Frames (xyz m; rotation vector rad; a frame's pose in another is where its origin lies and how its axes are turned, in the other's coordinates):
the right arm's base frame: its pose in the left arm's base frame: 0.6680 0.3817 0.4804 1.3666 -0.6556 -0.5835
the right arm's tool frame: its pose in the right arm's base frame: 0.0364 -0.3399 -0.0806 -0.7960 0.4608 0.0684
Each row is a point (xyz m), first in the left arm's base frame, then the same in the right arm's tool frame.
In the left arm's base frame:
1: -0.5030 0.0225 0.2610
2: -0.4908 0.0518 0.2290
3: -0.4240 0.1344 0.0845
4: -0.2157 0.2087 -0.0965
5: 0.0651 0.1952 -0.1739
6: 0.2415 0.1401 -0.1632
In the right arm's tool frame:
1: -1.0446 -0.5821 0.5279
2: -1.0418 -0.5772 0.4832
3: -1.0000 -0.5866 0.3090
4: -0.8212 -0.5784 0.0862
5: -0.5503 -0.5443 -0.0161
6: -0.3672 -0.5191 -0.0062

